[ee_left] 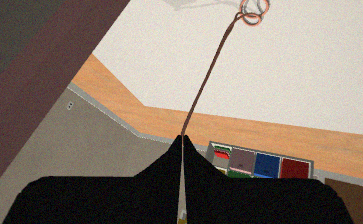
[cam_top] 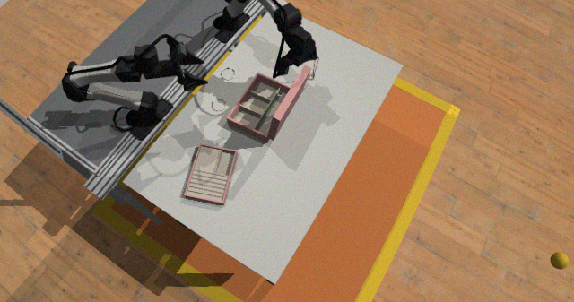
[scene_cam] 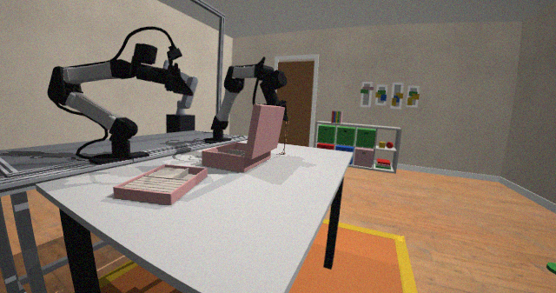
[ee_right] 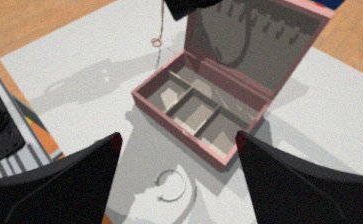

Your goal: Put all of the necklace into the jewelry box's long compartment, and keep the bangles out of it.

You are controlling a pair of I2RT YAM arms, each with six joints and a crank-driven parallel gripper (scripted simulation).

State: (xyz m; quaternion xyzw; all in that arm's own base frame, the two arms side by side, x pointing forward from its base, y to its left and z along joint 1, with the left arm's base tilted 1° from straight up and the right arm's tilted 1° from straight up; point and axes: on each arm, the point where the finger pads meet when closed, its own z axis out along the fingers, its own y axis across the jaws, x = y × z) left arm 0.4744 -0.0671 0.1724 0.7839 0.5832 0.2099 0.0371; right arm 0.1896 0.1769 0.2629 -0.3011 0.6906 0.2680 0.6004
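Right now the pink jewelry box is 230 mm to the right of my left hand, 90 mm behind it and 60 mm below it. The rest, counted from my left hand: pink tray 570 mm to the right, 170 mm below, 120 mm behind.
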